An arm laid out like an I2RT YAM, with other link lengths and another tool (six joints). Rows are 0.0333 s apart.
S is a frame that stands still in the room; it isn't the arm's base.
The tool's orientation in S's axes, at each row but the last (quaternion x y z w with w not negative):
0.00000 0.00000 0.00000 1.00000
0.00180 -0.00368 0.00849 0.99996
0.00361 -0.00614 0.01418 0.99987
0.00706 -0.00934 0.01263 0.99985
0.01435 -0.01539 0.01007 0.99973
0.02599 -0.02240 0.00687 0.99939
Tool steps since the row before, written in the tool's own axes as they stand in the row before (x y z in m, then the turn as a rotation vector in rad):
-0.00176 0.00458 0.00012 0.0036 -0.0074 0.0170
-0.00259 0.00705 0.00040 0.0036 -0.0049 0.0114
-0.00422 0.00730 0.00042 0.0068 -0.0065 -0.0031
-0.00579 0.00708 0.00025 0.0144 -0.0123 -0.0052
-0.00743 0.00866 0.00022 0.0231 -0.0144 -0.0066
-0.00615 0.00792 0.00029 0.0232 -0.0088 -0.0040
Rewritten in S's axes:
-0.00176 0.00458 0.00012 0.0036 -0.0074 0.0170
-0.00271 0.00700 0.00041 0.0036 -0.0049 0.0114
-0.00443 0.00717 0.00042 0.0070 -0.0063 -0.0031
-0.00597 0.00693 0.00024 0.0148 -0.0119 -0.0051
-0.00761 0.00850 0.00023 0.0236 -0.0137 -0.0063
-0.00627 0.00782 0.00042 0.0235 -0.0083 -0.0034

